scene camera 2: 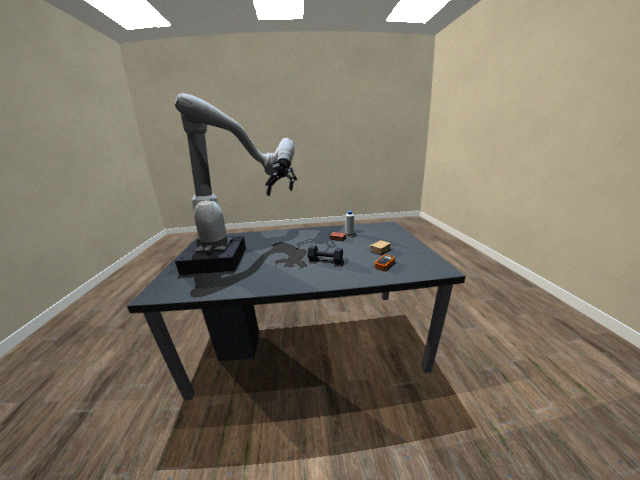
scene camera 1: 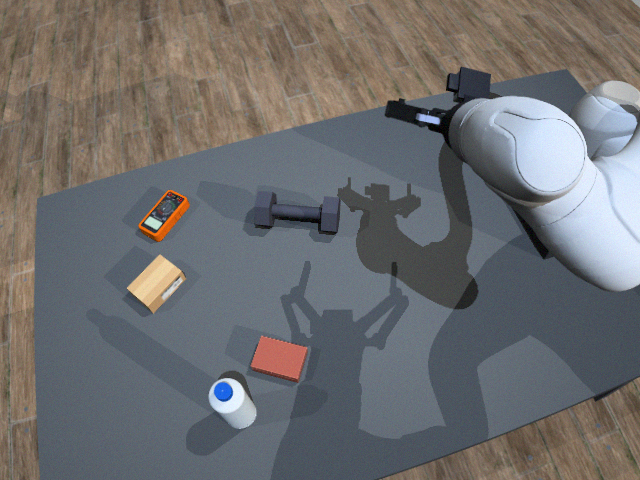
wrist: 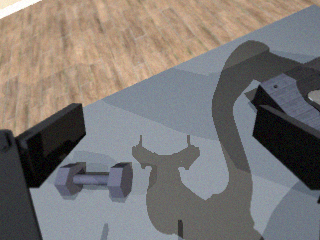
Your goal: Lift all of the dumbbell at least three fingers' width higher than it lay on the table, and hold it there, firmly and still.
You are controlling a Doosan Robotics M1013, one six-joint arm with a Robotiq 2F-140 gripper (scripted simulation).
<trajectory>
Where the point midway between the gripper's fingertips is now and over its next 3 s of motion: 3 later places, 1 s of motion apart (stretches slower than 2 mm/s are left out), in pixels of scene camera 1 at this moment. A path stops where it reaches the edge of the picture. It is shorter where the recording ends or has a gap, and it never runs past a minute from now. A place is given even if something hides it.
My gripper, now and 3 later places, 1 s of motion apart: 434, 117; 355, 182; 296, 200; 299, 219
</trajectory>
